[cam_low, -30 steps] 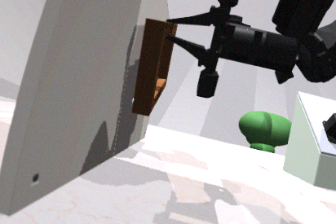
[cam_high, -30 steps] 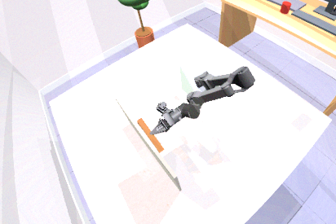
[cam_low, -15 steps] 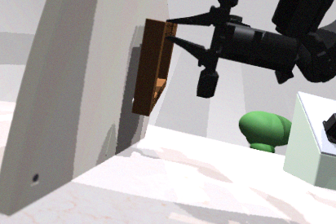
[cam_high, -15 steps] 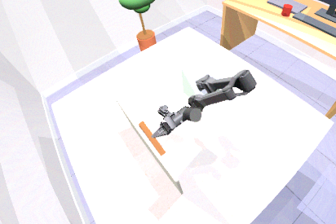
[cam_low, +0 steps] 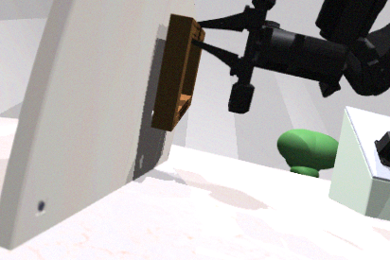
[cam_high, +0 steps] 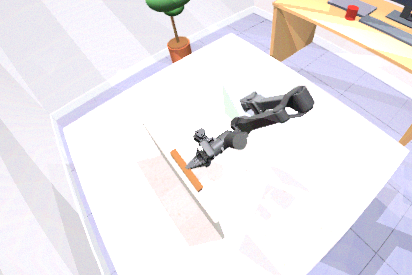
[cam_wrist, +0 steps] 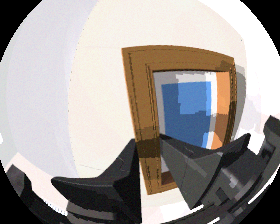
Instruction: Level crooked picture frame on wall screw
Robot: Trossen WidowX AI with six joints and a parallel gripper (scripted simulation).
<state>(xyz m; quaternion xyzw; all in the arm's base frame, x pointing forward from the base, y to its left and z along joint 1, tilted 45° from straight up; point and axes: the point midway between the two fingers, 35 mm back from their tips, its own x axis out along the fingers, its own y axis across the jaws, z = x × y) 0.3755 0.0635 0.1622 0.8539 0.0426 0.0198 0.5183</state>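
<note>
The brown picture frame is 5 cm below my gripper tip, 1 cm to the right of it and 1 cm ahead of it. The rest, counted from my gripper tip: wall panel (6 cm below, 2 cm ahead).
</note>
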